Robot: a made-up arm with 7 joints.
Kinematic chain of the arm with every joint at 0, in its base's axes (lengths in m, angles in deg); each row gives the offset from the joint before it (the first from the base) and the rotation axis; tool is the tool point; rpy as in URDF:
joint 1: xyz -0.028 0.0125 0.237 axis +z
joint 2: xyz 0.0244 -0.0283 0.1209 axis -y
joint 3: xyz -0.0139 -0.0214 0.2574 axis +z
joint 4: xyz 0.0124 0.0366 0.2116 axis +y
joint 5: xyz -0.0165 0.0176 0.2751 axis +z
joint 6: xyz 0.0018 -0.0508 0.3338 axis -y
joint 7: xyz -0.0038 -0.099 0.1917 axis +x
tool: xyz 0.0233 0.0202 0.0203 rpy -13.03 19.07 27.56
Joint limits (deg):
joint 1: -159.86..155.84
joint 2: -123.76..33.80
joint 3: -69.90..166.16
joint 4: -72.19..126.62
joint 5: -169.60..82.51
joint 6: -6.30..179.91
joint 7: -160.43..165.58
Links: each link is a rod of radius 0.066 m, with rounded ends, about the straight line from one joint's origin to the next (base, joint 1, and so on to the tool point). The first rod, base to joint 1, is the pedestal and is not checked.
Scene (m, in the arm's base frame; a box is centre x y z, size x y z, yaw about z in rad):
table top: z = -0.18
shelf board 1: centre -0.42 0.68 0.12 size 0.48 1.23 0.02 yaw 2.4
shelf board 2: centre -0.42 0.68 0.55 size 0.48 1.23 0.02 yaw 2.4
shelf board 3: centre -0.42 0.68 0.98 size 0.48 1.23 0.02 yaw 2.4
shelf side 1: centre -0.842 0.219 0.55 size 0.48 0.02 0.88 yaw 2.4
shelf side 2: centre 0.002 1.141 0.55 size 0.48 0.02 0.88 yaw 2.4
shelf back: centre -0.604 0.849 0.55 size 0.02 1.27 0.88 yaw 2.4
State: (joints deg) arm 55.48 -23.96 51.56 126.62 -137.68 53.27 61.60
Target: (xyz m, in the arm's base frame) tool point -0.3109 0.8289 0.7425
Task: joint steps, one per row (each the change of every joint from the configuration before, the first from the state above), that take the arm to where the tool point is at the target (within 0.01 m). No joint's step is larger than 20 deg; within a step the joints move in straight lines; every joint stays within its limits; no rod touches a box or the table.
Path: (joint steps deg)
1: -17.72 -0.55 -4.56 0.00 0.03 -1.41 0.28
2: -17.71 -0.55 -4.55 0.00 0.02 -1.42 0.29
3: -17.72 -0.55 -4.56 0.00 0.03 -1.41 0.28
4: -17.71 -0.55 -4.55 0.00 0.02 -1.41 0.29
5: -17.72 -0.55 -4.56 0.00 0.03 -1.41 0.28
6: -17.71 -0.55 -4.55 0.00 0.02 -1.42 0.29
7: 17.93 12.22 -2.63 -2.49 -1.83 7.77 -0.78
8: 17.94 12.21 -2.64 -2.49 -1.83 7.76 -0.78
9: 17.94 12.21 -2.63 -2.49 -1.83 7.77 -0.78
10: 17.94 12.21 -2.63 -2.49 -1.83 7.76 -0.79
11: 17.94 12.21 -2.63 -2.49 -1.83 7.76 -0.78
12: 4.26 -17.69 13.19 -7.63 6.13 -13.21 1.11
13: 4.26 -17.70 13.19 -7.64 6.14 -13.22 1.10
14: 4.27 -17.69 13.19 -7.64 6.14 -13.22 1.10

